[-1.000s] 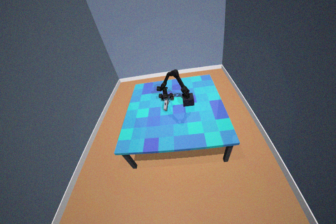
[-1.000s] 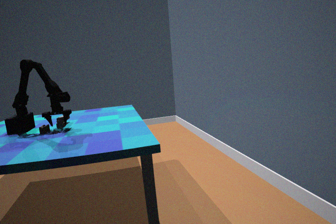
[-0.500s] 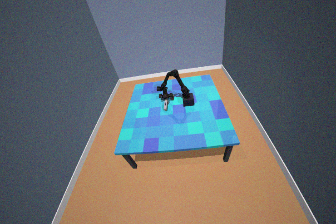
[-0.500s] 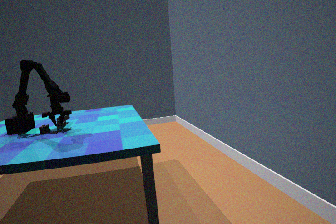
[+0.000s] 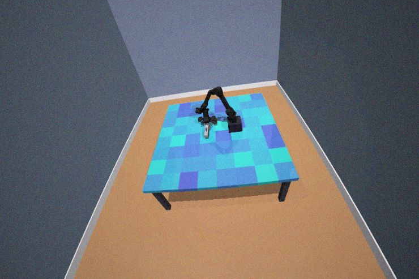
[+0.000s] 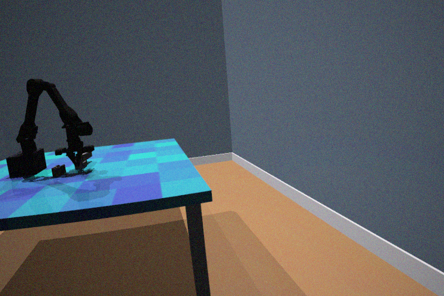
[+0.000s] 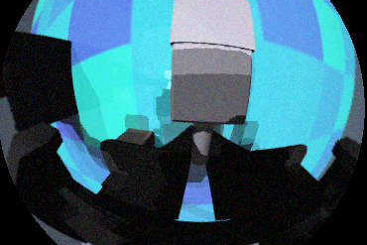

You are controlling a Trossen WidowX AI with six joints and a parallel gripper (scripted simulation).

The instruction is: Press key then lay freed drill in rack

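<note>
My gripper tip is 50 mm to the right of the drill shank, 30 mm below it and 10 mm short of it. Round my gripper tip: dark key: 140 mm to the left, 30 mm ahead, 30 mm above; then pale grey block: 110 mm to the left, 20 mm ahead, 20 mm above; then brown rack: 80 mm behind, 40 mm to the right.
</note>
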